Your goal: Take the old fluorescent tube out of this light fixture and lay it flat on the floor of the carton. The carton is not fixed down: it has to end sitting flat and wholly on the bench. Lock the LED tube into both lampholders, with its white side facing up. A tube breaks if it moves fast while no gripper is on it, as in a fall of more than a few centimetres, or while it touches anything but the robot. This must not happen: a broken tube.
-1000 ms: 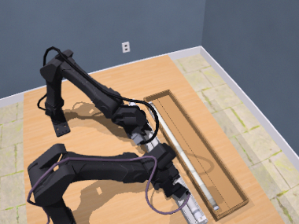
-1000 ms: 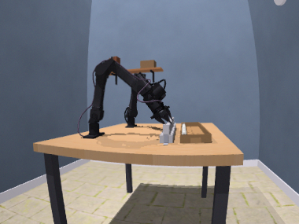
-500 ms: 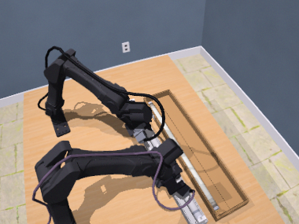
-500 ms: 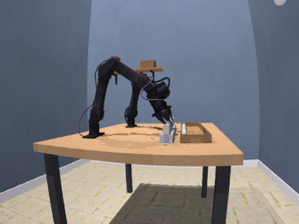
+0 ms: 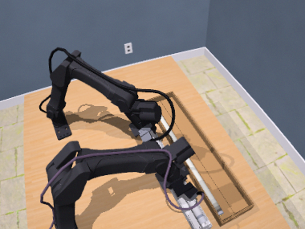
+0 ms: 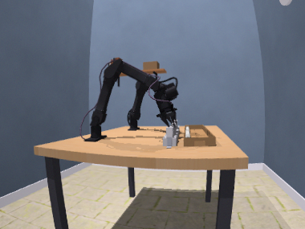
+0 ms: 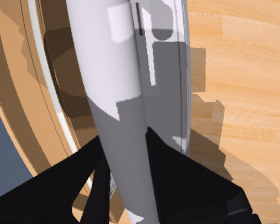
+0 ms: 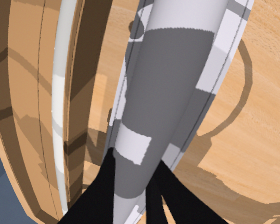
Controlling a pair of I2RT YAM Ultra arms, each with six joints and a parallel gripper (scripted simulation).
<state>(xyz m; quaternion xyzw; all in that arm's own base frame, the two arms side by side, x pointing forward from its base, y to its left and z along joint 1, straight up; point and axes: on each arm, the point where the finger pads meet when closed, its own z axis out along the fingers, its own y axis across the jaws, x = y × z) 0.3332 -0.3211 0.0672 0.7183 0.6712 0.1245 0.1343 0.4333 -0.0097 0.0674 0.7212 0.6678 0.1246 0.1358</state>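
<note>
The LED tube lies 120 mm to the left of my right hand and 20 mm behind it. Also, from my right hand: light fixture 120 mm to the left, 20 mm behind, 10 mm below; old fluorescent tube 140 mm to the left, 70 mm ahead, 50 mm below; lampholder 180 mm to the right, 20 mm ahead.
Now: left hand 20 mm short of the LED tube and 120 mm to the left of it. Also, from my left hand: light fixture: 20 mm ahead, 120 mm to the right, 10 mm below; then old fluorescent tube: 100 mm ahead, 100 mm to the right, 50 mm below; then brown carton: 150 mm ahead, 90 mm to the right, 50 mm below.
</note>
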